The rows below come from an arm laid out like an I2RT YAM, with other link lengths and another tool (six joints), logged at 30 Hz.
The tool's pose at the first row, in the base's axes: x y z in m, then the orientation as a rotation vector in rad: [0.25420 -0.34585 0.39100 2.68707 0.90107 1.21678]
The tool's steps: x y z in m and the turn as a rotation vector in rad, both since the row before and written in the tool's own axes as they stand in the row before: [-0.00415 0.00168 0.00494 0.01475 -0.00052 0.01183]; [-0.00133 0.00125 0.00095 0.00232 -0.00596 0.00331]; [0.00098 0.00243 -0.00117 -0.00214 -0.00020 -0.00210]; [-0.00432 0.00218 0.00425 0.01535 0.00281 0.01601]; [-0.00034 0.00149 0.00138 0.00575 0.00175 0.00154]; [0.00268 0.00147 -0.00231 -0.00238 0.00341 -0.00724]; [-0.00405 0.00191 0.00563 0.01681 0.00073 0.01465]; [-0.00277 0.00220 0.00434 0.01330 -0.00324 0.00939]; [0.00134 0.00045 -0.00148 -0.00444 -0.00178 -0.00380]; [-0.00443 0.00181 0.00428 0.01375 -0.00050 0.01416]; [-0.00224 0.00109 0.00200 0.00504 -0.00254 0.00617]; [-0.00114 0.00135 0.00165 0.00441 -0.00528 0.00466]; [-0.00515 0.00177 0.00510 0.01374 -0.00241 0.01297]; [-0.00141 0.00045 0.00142 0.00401 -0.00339 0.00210]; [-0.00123 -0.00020 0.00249 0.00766 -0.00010 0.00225]
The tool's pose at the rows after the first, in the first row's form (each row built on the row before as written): [0.25634 -0.34855 0.38529 2.70784 0.89893 1.21646]; [0.25692 -0.35010 0.38407 2.71436 0.89612 1.20805]; [0.25782 -0.35184 0.38617 2.71115 0.89690 1.20764]; [0.25954 -0.35510 0.38089 2.73446 0.89020 1.21276]; [0.26104 -0.35624 0.38005 2.73946 0.89333 1.21496]; [0.26162 -0.35660 0.38382 2.73072 0.90071 1.21909]; [0.26430 -0.35909 0.37762 -2.75101 -0.89549 -1.21889]; [0.26687 -0.36134 0.37318 -2.74454 -0.88661 -1.20293]; [0.26683 -0.36140 0.37523 -2.74907 -0.89082 -1.20473]; [0.26822 -0.36413 0.36959 -2.74036 -0.87479 -1.19119]; [0.26887 -0.36565 0.36686 -2.73921 -0.86773 -1.18310]; [0.27001 -0.36693 0.36516 -2.74062 -0.86296 -1.17228]; [0.27137 -0.36964 0.35834 -2.73313 -0.84894 -1.15670]; [0.27172 -0.37032 0.35644 -2.73292 -0.84763 -1.14906]; [0.27252 -0.37008 0.35378 -2.72715 -0.84696 -1.14288]
